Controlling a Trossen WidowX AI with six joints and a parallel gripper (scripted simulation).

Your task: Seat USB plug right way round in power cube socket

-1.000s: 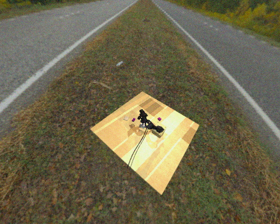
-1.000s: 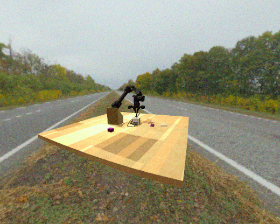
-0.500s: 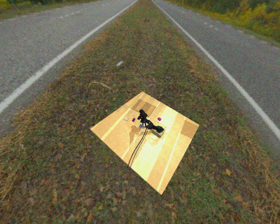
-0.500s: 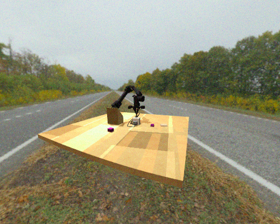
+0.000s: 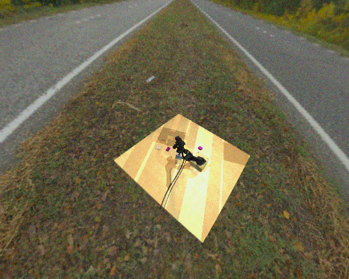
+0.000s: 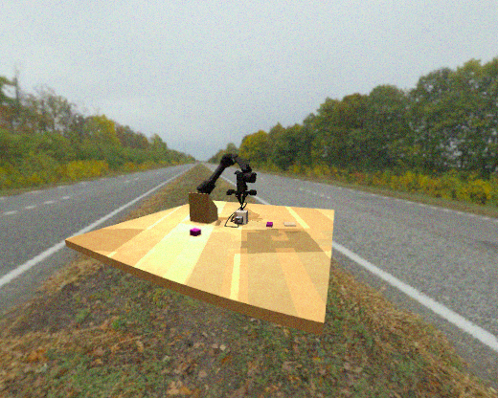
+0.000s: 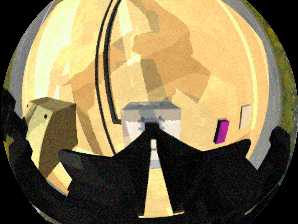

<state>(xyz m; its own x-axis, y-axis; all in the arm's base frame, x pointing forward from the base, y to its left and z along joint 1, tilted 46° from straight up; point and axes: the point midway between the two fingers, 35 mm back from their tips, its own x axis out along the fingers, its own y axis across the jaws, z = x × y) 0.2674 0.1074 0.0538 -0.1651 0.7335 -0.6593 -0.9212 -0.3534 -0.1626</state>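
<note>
My gripper tip is now 2 cm above the USB plug. The rest, counted from my gripper tip: flat white piece: 30 cm ahead, 10 cm below, 9 cm to the left; magenta block: 19 cm ahead, 10 cm below, 1 cm to the left.
</note>
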